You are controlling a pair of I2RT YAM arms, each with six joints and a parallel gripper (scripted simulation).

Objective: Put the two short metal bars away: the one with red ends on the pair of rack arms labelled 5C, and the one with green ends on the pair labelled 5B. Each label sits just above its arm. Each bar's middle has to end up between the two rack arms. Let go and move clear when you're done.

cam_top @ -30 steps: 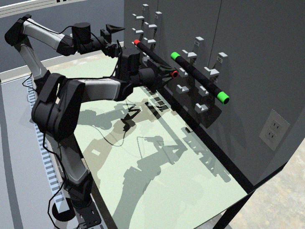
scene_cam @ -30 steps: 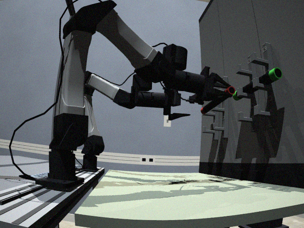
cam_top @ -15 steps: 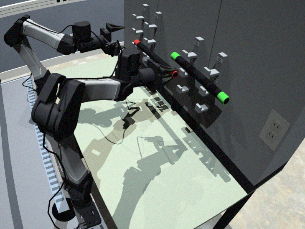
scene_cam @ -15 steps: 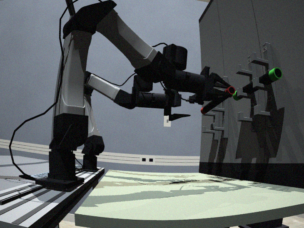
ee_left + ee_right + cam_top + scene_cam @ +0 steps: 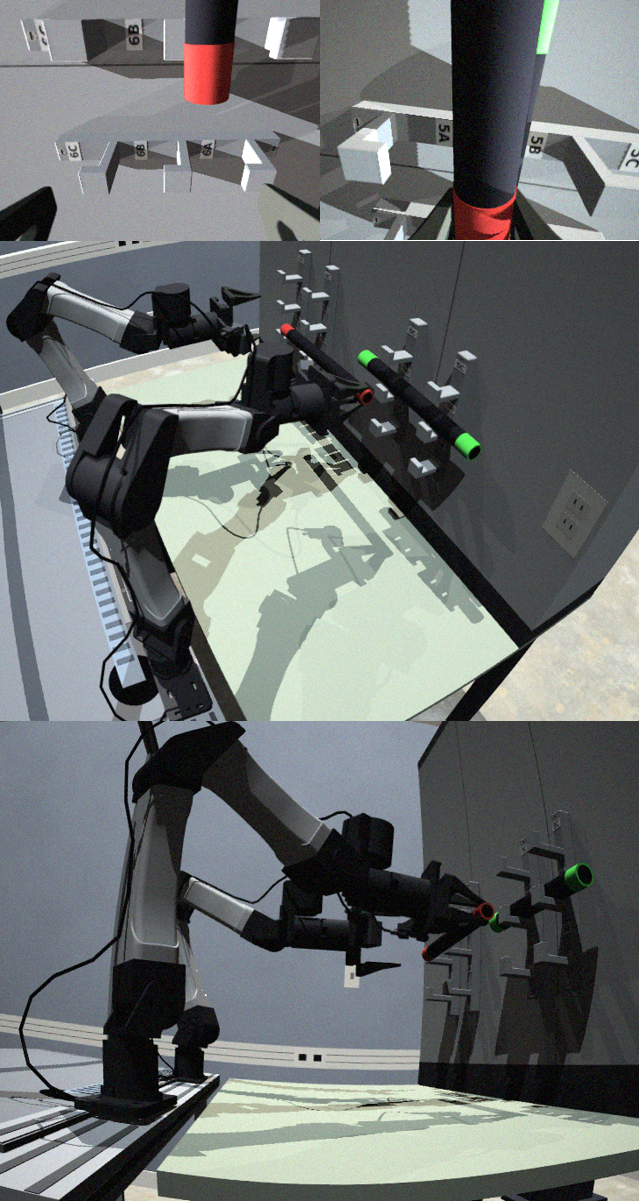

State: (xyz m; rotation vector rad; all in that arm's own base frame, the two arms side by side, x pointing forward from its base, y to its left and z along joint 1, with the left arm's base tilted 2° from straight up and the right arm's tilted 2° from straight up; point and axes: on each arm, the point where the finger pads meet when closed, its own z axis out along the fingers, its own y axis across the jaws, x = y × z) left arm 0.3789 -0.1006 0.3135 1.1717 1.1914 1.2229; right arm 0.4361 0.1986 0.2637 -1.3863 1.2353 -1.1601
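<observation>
My right hand is 6 cm short of the green-ended bar, 6 cm to the left of it and 1 cm below it. The rest, counted from my right hand: red-ended bar 14 cm to the left, 1 cm below; wall panel 21 cm ahead, 11 cm to the left, 17 cm above; outlet plate 9 cm ahead, 39 cm to the right, 2 cm above.
</observation>
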